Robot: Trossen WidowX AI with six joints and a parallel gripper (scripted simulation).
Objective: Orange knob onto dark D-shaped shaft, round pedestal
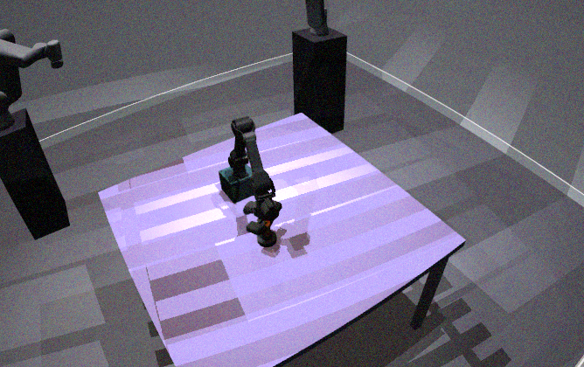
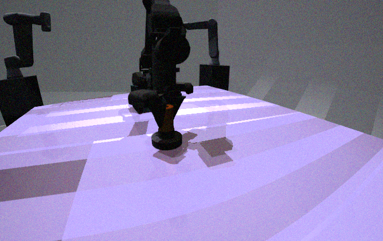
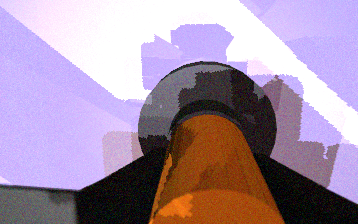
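Right now the orange knob is 20 mm above my gripper tip. Also, from my gripper tip: dark round pedestal: 20 mm below.
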